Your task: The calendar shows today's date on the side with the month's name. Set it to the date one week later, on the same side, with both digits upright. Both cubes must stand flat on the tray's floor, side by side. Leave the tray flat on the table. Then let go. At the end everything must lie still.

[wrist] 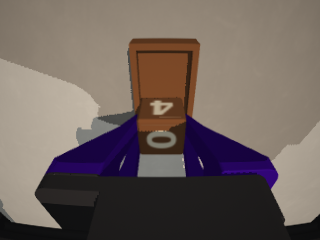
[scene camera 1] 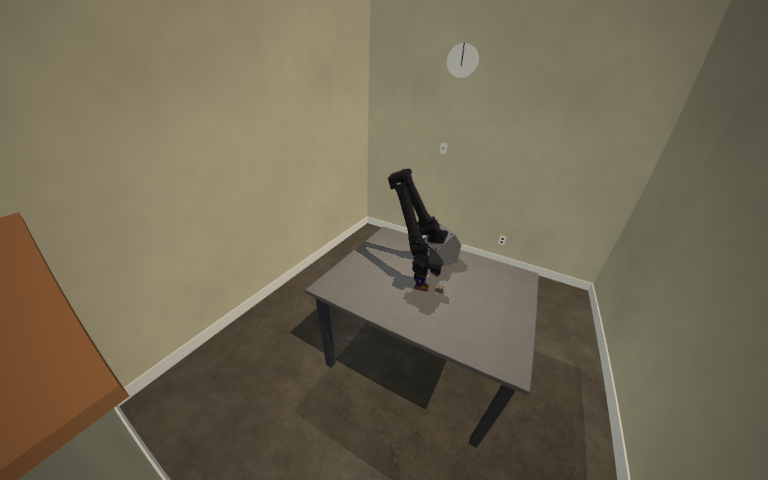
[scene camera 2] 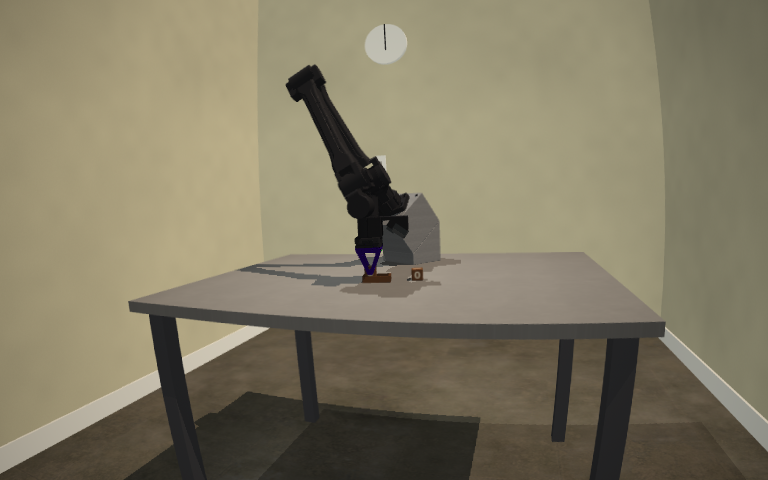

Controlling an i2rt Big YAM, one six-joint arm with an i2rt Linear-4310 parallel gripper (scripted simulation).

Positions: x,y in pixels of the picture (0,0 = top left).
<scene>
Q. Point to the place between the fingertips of the gripper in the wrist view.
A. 161,121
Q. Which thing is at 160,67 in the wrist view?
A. A brown tray.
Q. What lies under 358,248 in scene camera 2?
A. The gripper.
</scene>
